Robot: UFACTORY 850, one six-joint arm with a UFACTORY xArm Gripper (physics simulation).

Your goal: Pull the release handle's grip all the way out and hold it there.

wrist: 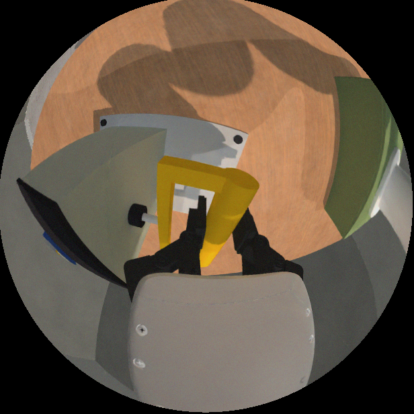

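The release handle [165,200] is a yellow frame in the middle of the wrist view, with a thick round grip [234,200] as its right side. A short light rod [150,218] with a black collar [137,215] joins its left bar to the grey-green housing [105,185]. My gripper [219,209] is shut on the grip: the left black finger passes through the frame's opening and lies against the grip's left side, and the right finger lies against its right side. The lower end of the frame's left bar is partly hidden behind the left finger.
A grey metal base plate [195,131] with dark bolts lies on the wooden table [280,150] behind the handle. The housing has a black face [60,225] at the left, with a blue piece [58,248] beyond it. A green body [357,150] with a pale cylinder [397,200] stands at the right.
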